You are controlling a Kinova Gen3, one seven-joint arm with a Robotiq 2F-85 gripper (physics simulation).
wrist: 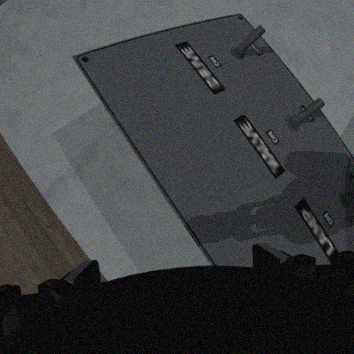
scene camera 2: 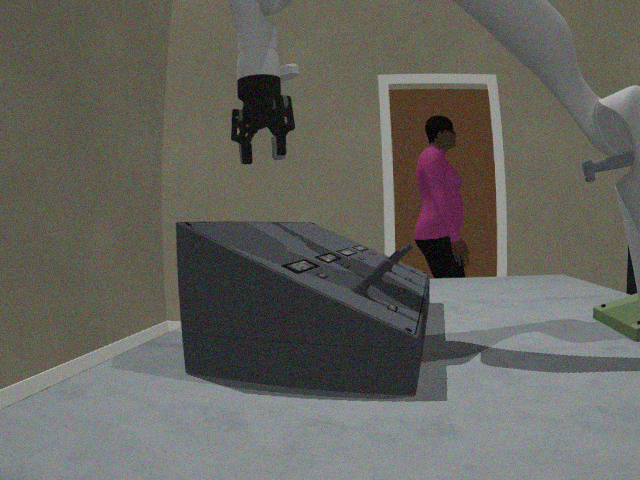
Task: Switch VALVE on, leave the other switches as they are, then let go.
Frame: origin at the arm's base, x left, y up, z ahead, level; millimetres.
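Where they show: gripper, between the fingertips: (scene camera 2: 262, 161).
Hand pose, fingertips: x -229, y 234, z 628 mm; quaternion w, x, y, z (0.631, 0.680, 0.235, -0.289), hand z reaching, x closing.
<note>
After its pixels a point has its place.
The dark console (scene camera 2: 299, 320) {x 79, y 31, z 563 mm} (wrist: 160, 135) {x -310, y 118, z 556 mm} has a sloping panel with a row of label plates and levers. The VALVE plate (wrist: 260, 146) {x -221, y 78, z 488 mm} is second from the panel's far end in the wrist view, its lettering blurred. Its lever (wrist: 306, 114) {x -197, y 71, z 415 mm} leans away from the small ON tag (wrist: 272, 136) {x -215, y 67, z 465 mm}, toward the panel's low edge. The DRIVE lever (wrist: 248, 41) {x -311, y 71, z 378 mm} leans the same way. In the scene view, a near lever (scene camera 2: 382, 269) {x 39, y 75, z 475 mm} slants toward the low edge; others behind it are hard to separate. My gripper (scene camera 2: 262, 156) {x -229, y 234, z 628 mm} (wrist: 176, 270) {x -229, y 234, z 628 mm} is open and empty, high above the console's tall side, touching nothing.
A third plate (wrist: 316, 231) {x -109, y 79, z 526 mm} lies partly behind the gripper in the wrist view; its lever cannot be made out. The arm's shadow falls across the panel. A green block (scene camera 2: 620, 316) {x -22, y -22, z 82 mm} is at the right. A person in pink (scene camera 2: 439, 196) stands before the door.
</note>
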